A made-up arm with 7 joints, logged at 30 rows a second.
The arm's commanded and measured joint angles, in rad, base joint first. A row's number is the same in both.
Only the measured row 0 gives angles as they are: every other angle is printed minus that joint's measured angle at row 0.
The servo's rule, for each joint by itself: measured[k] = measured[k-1] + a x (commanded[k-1-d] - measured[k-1]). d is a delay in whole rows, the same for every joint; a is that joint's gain. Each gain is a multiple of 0.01, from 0.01 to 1. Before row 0 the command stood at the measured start. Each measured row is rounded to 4 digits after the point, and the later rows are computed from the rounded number. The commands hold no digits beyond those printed.
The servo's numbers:
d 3
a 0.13 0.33 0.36 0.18 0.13 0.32 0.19
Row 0, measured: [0.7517 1.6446 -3.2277 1.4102 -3.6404 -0.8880 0.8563]
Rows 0 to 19, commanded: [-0.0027 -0.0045 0.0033 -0.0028 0.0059 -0.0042 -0.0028]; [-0.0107 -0.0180 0.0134 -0.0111 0.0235 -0.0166 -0.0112]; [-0.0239 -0.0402 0.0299 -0.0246 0.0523 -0.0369 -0.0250]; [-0.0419 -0.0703 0.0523 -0.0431 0.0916 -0.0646 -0.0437]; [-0.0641 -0.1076 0.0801 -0.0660 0.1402 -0.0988 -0.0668]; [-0.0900 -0.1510 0.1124 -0.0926 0.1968 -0.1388 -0.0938]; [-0.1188 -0.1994 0.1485 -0.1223 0.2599 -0.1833 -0.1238]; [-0.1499 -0.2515 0.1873 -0.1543 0.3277 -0.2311 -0.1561]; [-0.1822 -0.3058 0.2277 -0.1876 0.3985 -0.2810 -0.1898]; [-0.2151 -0.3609 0.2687 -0.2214 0.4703 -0.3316 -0.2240]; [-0.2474 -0.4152 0.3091 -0.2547 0.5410 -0.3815 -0.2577]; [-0.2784 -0.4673 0.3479 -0.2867 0.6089 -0.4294 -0.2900]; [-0.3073 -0.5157 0.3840 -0.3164 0.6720 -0.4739 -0.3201]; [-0.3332 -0.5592 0.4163 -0.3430 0.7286 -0.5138 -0.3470]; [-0.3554 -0.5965 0.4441 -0.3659 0.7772 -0.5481 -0.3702]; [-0.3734 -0.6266 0.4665 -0.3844 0.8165 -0.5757 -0.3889]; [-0.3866 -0.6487 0.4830 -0.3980 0.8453 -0.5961 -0.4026]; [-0.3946 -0.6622 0.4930 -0.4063 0.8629 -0.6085 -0.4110]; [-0.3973 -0.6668 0.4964 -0.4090 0.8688 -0.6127 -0.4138]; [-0.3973 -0.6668 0.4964 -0.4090 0.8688 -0.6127 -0.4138]
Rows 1 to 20, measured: [0.0000 0.0000 0.0000 0.0000 0.0000 0.0000 0.0000]; [0.0000 0.0000 0.0000 0.0000 0.0000 0.0000 0.0000]; [0.0000 0.0000 0.0000 0.0000 0.0000 0.0000 0.0000]; [-0.0004 -0.0015 0.0012 -0.0005 0.0008 -0.0013 -0.0005]; [-0.0017 -0.0069 0.0056 -0.0024 0.0038 -0.0062 -0.0025]; [-0.0046 -0.0179 0.0143 -0.0064 0.0101 -0.0160 -0.0068]; [-0.0094 -0.0352 0.0280 -0.0130 0.0207 -0.0316 -0.0138]; [-0.0165 -0.0591 0.0468 -0.0225 0.0362 -0.0531 -0.0239]; [-0.0261 -0.0894 0.0704 -0.0351 0.0571 -0.0805 -0.0372]; [-0.0382 -0.1257 0.0985 -0.0508 0.0835 -0.1134 -0.0537]; [-0.0527 -0.1672 0.1305 -0.0694 0.1152 -0.1511 -0.0732]; [-0.0695 -0.2129 0.1655 -0.0907 0.1520 -0.1927 -0.0954]; [-0.0884 -0.2617 0.2027 -0.1142 0.1934 -0.2371 -0.1198]; [-0.1091 -0.3124 0.2410 -0.1395 0.2386 -0.2833 -0.1460]; [-0.1311 -0.3635 0.2795 -0.1660 0.2867 -0.3301 -0.1734]; [-0.1540 -0.4137 0.3171 -0.1931 0.3368 -0.3761 -0.2013]; [-0.1773 -0.4617 0.3528 -0.2201 0.3877 -0.4202 -0.2290]; [-0.2005 -0.5062 0.3857 -0.2463 0.4383 -0.4611 -0.2558]; [-0.2230 -0.5459 0.4148 -0.2712 0.4875 -0.4978 -0.2811]; [-0.2443 -0.5798 0.4394 -0.2940 0.5340 -0.5293 -0.3042]
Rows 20 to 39, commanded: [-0.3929 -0.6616 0.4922 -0.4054 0.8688 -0.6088 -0.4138]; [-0.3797 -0.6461 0.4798 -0.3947 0.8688 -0.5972 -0.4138]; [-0.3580 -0.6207 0.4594 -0.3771 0.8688 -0.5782 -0.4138]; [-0.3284 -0.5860 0.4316 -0.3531 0.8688 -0.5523 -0.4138]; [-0.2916 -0.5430 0.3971 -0.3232 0.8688 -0.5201 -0.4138]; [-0.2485 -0.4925 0.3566 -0.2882 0.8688 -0.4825 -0.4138]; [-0.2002 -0.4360 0.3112 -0.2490 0.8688 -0.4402 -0.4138]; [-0.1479 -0.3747 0.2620 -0.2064 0.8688 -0.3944 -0.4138]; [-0.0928 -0.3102 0.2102 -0.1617 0.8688 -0.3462 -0.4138]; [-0.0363 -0.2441 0.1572 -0.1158 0.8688 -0.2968 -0.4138]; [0.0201 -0.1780 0.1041 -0.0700 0.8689 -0.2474 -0.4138]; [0.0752 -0.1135 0.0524 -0.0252 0.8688 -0.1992 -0.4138]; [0.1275 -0.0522 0.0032 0.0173 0.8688 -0.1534 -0.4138]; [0.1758 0.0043 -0.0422 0.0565 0.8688 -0.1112 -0.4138]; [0.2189 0.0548 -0.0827 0.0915 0.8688 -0.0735 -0.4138]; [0.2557 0.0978 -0.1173 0.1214 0.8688 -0.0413 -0.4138]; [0.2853 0.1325 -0.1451 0.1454 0.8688 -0.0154 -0.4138]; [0.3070 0.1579 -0.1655 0.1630 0.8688 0.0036 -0.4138]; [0.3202 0.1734 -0.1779 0.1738 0.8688 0.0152 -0.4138]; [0.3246 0.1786 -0.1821 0.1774 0.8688 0.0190 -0.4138]
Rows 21 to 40, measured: [-0.2638 -0.6070 0.4587 -0.3142 0.5768 -0.5546 -0.3245]; [-0.2812 -0.6267 0.4723 -0.3313 0.6148 -0.5732 -0.3415]; [-0.2963 -0.6399 0.4810 -0.3453 0.6478 -0.5858 -0.3552]; [-0.3089 -0.6471 0.4850 -0.3561 0.6765 -0.5932 -0.3663]; [-0.3181 -0.6468 0.4831 -0.3630 0.7015 -0.5945 -0.3753]; [-0.3233 -0.6382 0.4746 -0.3655 0.7232 -0.5893 -0.3826]; [-0.3240 -0.6210 0.4591 -0.3633 0.7421 -0.5775 -0.3885]; [-0.3198 -0.5953 0.4368 -0.3561 0.7586 -0.5591 -0.3933]; [-0.3105 -0.5614 0.4079 -0.3439 0.7729 -0.5346 -0.3972]; [-0.2962 -0.5200 0.3731 -0.3268 0.7854 -0.5044 -0.4004]; [-0.2769 -0.4721 0.3331 -0.3051 0.7962 -0.4692 -0.4029]; [-0.2530 -0.4187 0.2889 -0.2793 0.8056 -0.4298 -0.4050]; [-0.2248 -0.3611 0.2415 -0.2499 0.8138 -0.3872 -0.4067]; [-0.1930 -0.3007 0.1920 -0.2175 0.8210 -0.3425 -0.4080]; [-0.1581 -0.2389 0.1417 -0.1829 0.8272 -0.2966 -0.4091]; [-0.1210 -0.1773 0.0918 -0.1469 0.8326 -0.2508 -0.4100]; [-0.0824 -0.1174 0.0436 -0.1103 0.8373 -0.2061 -0.4107]; [-0.0432 -0.0606 -0.0019 -0.0740 0.8414 -0.1637 -0.4113]; [-0.0043 -0.0083 -0.0434 -0.0388 0.8450 -0.1245 -0.4118]; [0.0333 0.0382 -0.0800 -0.0056 0.8481 -0.0896 -0.4122]
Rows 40 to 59, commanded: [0.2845 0.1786 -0.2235 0.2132 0.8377 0.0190 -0.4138]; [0.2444 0.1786 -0.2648 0.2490 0.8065 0.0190 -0.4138]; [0.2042 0.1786 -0.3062 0.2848 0.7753 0.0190 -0.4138]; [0.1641 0.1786 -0.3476 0.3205 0.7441 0.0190 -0.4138]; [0.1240 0.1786 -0.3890 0.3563 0.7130 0.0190 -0.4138]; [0.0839 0.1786 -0.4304 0.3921 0.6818 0.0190 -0.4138]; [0.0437 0.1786 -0.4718 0.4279 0.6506 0.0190 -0.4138]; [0.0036 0.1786 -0.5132 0.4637 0.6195 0.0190 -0.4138]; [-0.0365 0.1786 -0.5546 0.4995 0.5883 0.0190 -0.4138]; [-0.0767 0.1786 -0.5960 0.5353 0.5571 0.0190 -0.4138]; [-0.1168 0.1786 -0.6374 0.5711 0.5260 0.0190 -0.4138]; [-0.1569 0.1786 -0.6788 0.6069 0.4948 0.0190 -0.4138]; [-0.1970 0.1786 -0.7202 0.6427 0.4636 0.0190 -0.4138]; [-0.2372 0.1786 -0.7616 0.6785 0.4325 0.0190 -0.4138]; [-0.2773 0.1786 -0.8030 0.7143 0.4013 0.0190 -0.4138]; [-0.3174 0.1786 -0.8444 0.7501 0.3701 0.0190 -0.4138]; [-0.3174 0.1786 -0.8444 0.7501 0.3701 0.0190 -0.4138]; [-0.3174 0.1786 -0.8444 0.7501 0.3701 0.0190 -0.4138]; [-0.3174 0.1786 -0.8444 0.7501 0.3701 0.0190 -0.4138]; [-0.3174 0.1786 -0.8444 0.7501 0.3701 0.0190 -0.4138]
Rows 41 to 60, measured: [0.0689 0.0777 -0.1108 0.0247 0.8508 -0.0598 -0.4125]; [0.1016 0.1093 -0.1350 0.0515 0.8531 -0.0358 -0.4127]; [0.1306 0.1322 -0.1520 0.0742 0.8551 -0.0183 -0.4129]; [0.1506 0.1475 -0.1777 0.0992 0.8528 -0.0064 -0.4131]; [0.1628 0.1578 -0.2091 0.1262 0.8468 0.0017 -0.4132]; [0.1682 0.1647 -0.2441 0.1547 0.8375 0.0072 -0.4133]; [0.1677 0.1693 -0.2814 0.1845 0.8254 0.0110 -0.4134]; [0.1620 0.1724 -0.3201 0.2154 0.8108 0.0136 -0.4135]; [0.1518 0.1744 -0.3598 0.2472 0.7940 0.0153 -0.4136]; [0.1377 0.1758 -0.4001 0.2797 0.7754 0.0165 -0.4136]; [0.1203 0.1767 -0.4408 0.3128 0.7551 0.0173 -0.4136]; [0.0999 0.1773 -0.4818 0.3464 0.7334 0.0178 -0.4136]; [0.0769 0.1777 -0.5229 0.3804 0.7105 0.0182 -0.4136]; [0.0517 0.1780 -0.5641 0.4147 0.6865 0.0185 -0.4136]; [0.0246 0.1782 -0.6054 0.4493 0.6616 0.0187 -0.4136]; [-0.0042 0.1783 -0.6467 0.4841 0.6359 0.0188 -0.4136]; [-0.0345 0.1784 -0.6881 0.5191 0.6095 0.0189 -0.4136]; [-0.0661 0.1785 -0.7295 0.5542 0.5824 0.0189 -0.4136]; [-0.0988 0.1785 -0.7709 0.5895 0.5548 0.0189 -0.4136]; [-0.1272 0.1785 -0.7974 0.6184 0.5308 0.0189 -0.4136]
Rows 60 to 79, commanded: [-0.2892 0.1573 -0.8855 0.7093 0.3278 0.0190 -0.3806]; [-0.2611 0.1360 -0.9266 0.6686 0.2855 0.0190 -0.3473]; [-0.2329 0.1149 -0.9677 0.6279 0.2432 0.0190 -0.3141]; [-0.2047 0.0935 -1.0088 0.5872 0.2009 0.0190 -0.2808]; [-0.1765 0.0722 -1.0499 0.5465 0.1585 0.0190 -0.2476]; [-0.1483 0.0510 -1.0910 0.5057 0.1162 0.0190 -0.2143]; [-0.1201 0.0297 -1.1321 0.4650 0.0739 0.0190 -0.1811]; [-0.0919 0.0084 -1.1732 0.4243 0.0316 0.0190 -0.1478]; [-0.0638 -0.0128 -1.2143 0.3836 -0.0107 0.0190 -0.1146]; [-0.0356 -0.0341 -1.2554 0.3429 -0.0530 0.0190 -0.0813]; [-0.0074 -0.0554 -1.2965 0.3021 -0.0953 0.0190 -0.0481]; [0.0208 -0.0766 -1.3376 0.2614 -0.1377 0.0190 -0.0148]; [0.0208 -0.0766 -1.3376 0.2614 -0.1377 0.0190 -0.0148]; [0.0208 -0.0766 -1.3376 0.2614 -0.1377 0.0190 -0.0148]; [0.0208 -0.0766 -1.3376 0.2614 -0.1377 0.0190 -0.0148]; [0.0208 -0.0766 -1.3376 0.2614 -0.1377 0.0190 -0.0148]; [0.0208 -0.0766 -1.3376 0.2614 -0.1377 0.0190 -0.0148]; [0.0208 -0.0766 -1.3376 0.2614 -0.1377 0.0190 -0.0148]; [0.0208 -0.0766 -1.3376 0.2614 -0.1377 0.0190 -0.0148]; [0.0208 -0.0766 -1.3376 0.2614 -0.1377 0.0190 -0.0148]
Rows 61 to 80, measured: [-0.1519 0.1785 -0.8143 0.6421 0.5099 0.0189 -0.4136]; [-0.1734 0.1785 -0.8251 0.6615 0.4917 0.0189 -0.4136]; [-0.1921 0.1785 -0.8320 0.6774 0.4759 0.0189 -0.4136]; [-0.2047 0.1715 -0.8513 0.6831 0.4566 0.0189 -0.4073]; [-0.2120 0.1598 -0.8784 0.6805 0.4344 0.0189 -0.3959]; [-0.2147 0.1450 -0.9105 0.6710 0.4095 0.0189 -0.3804]; [-0.2134 0.1280 -0.9459 0.6559 0.3824 0.0189 -0.3615]; [-0.2086 0.1096 -0.9833 0.6362 0.3533 0.0189 -0.3399]; [-0.2008 0.0903 -1.0221 0.6127 0.3225 0.0189 -0.3160]; [-0.1903 0.0703 -1.0617 0.5861 0.2902 0.0189 -0.2904]; [-0.1775 0.0499 -1.1018 0.5570 0.2566 0.0189 -0.2633]; [-0.1627 0.0292 -1.1423 0.5258 0.2219 0.0189 -0.2350]; [-0.1462 0.0083 -1.1830 0.4929 0.1862 0.0189 -0.2058]; [-0.1282 -0.0127 -1.2239 0.4586 0.1496 0.0189 -0.1758]; [-0.1088 -0.0338 -1.2648 0.4231 0.1123 0.0189 -0.1452]; [-0.0920 -0.0479 -1.2910 0.3940 0.0798 0.0189 -0.1204]; [-0.0773 -0.0574 -1.3078 0.3701 0.0515 0.0189 -0.1003]; [-0.0645 -0.0637 -1.3185 0.3505 0.0269 0.0189 -0.0841]; [-0.0534 -0.0680 -1.3254 0.3345 0.0055 0.0189 -0.0709]; [-0.0438 -0.0708 -1.3298 0.3213 -0.0131 0.0189 -0.0602]
